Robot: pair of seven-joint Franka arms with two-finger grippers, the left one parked.
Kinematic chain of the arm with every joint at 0, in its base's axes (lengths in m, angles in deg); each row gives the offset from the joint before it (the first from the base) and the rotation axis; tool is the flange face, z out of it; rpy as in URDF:
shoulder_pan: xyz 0 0 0.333 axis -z
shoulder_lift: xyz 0 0 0 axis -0.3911 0.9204 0
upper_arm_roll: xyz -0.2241 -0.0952 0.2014 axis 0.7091 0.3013 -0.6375
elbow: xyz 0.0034 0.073 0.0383 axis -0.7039 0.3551 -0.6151
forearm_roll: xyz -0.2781 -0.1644 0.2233 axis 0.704 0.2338 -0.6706
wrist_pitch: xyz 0 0 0 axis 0.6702 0.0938 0.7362
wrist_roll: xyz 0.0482 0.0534 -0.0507 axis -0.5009 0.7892 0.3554
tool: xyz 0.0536 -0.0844 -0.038 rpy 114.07 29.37 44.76
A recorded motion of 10 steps. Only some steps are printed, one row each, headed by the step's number.
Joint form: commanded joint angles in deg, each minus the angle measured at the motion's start. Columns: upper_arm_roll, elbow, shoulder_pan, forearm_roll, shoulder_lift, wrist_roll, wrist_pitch.
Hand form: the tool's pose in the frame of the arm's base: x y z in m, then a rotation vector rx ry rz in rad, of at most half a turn. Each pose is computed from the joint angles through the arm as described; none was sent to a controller.
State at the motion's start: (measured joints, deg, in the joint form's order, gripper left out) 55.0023 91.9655 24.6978 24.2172 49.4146 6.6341 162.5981
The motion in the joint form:
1: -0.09 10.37 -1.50 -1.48 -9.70 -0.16 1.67
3: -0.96 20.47 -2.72 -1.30 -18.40 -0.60 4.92
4: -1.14 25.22 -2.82 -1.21 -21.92 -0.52 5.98
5: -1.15 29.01 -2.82 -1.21 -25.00 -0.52 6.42
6: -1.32 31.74 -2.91 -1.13 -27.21 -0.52 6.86
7: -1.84 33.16 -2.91 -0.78 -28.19 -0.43 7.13
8: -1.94 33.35 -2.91 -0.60 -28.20 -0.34 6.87
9: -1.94 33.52 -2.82 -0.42 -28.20 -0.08 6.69
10: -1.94 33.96 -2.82 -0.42 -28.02 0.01 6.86
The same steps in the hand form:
1: 0.5050 -0.0131 0.5977 -3.0616 0.0673 -0.0629
3: 0.4598 0.0049 0.5908 -3.0635 0.0264 -0.1099
4: 0.4402 0.0069 0.5798 -3.0656 0.0182 -0.1052
5: 0.4227 0.0069 0.5715 -3.0653 0.0185 -0.0979
6: 0.4104 0.0087 0.5651 -3.0676 0.0121 -0.0956
7: 0.4046 0.0123 0.5604 -3.0779 -0.0042 -0.0913
8: 0.4038 0.0129 0.5584 -3.0822 -0.0101 -0.0796
9: 0.4033 0.0120 0.5567 -3.0857 -0.0157 -0.0706
10: 0.4035 0.0120 0.5520 -3.0861 -0.0175 -0.0586

